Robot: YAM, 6 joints.
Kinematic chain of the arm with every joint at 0, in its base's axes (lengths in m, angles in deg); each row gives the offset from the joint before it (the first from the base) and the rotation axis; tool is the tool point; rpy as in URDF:
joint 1: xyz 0 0 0.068 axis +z
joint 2: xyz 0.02 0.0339 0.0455 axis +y
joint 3: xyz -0.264 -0.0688 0 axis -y
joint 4: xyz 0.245 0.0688 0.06 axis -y
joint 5: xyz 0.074 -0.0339 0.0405 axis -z
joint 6: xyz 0.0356 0 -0.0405 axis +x
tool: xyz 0 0 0 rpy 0 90 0
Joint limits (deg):
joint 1: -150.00..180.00
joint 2: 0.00..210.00
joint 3: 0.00..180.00
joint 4: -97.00..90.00
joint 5: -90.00..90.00
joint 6: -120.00..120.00
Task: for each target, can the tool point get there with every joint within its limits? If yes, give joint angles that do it. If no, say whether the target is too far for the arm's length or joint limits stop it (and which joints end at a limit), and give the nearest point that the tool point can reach.
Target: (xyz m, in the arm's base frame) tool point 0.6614 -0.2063 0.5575
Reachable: no: too far | nearest point 0.5178 -0.1615 0.4582 | short by 0.180 m
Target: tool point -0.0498 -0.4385 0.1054
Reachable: yes | joints -93.17 125.02 69.08 22.17 45.70 -47.86
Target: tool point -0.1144 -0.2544 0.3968
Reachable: yes | joints -112.78 70.23 52.86 45.14 11.30 -81.87
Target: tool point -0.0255 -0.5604 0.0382
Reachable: yes | joints -89.19 166.15 114.47 62.71 69.76 -62.01
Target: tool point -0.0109 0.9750 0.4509
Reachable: no: too far | nearest point -0.0068 0.6101 0.3220 | short by 0.387 m
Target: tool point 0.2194 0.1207 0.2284
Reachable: yes | joints 26.14 75.80 20.96 68.09 -19.07 28.65
